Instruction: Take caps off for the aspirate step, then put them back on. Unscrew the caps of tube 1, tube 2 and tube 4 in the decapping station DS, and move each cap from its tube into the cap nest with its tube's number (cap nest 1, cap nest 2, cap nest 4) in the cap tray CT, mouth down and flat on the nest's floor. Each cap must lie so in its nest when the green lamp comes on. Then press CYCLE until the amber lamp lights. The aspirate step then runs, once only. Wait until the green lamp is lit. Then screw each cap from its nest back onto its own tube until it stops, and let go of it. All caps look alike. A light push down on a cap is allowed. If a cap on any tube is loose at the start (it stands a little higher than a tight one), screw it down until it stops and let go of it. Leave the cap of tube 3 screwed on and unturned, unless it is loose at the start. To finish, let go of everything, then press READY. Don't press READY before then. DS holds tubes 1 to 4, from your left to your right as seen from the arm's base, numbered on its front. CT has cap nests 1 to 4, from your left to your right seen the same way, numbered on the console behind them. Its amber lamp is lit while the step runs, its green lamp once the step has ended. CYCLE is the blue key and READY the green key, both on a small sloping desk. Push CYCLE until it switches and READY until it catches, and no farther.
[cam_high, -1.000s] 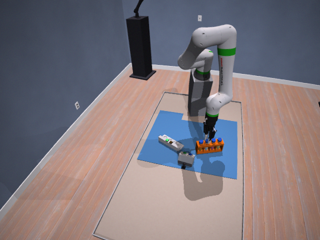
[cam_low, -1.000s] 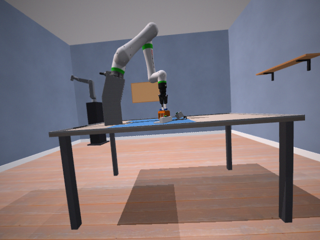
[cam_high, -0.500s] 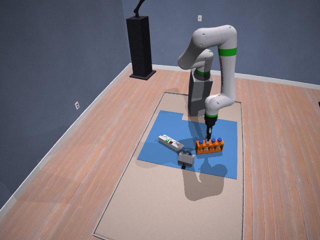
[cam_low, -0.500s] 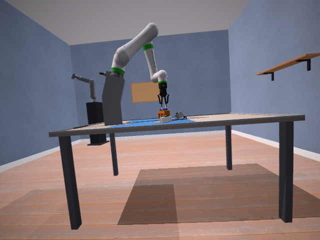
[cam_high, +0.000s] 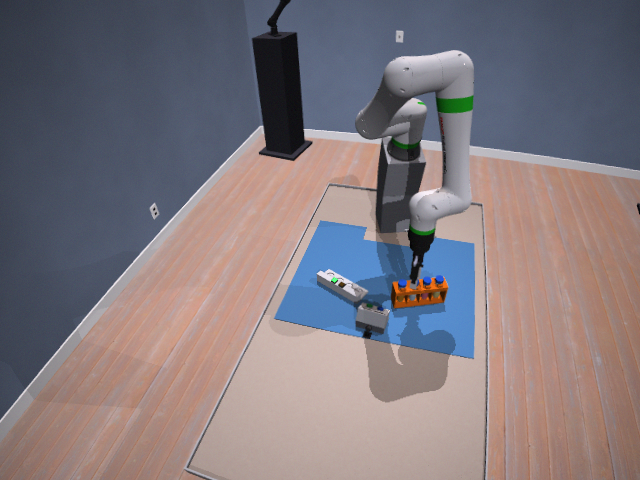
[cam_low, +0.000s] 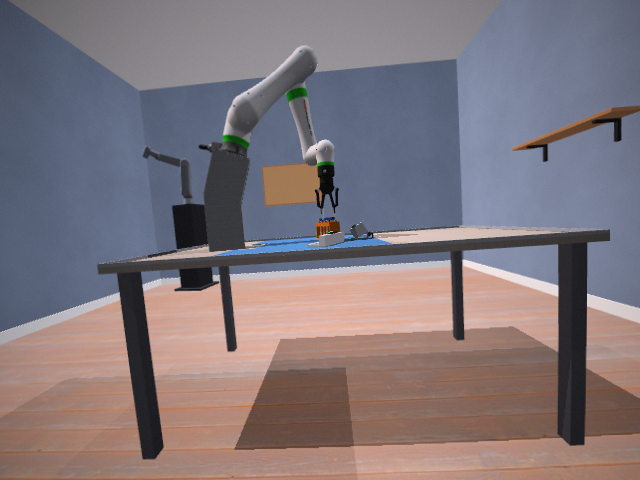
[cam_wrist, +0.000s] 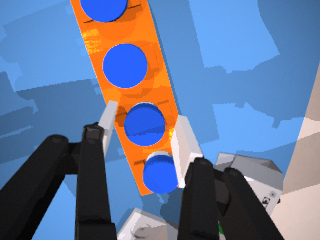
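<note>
Right now my hand is 15 cm short of the green key, 14 cm to the left of it and 7 cm above it. Round my hand: small sloping desk 16 cm ahead, 11 cm to the right, 9 cm below; then blue key 14 cm ahead, 9 cm to the right, 7 cm below.
</note>
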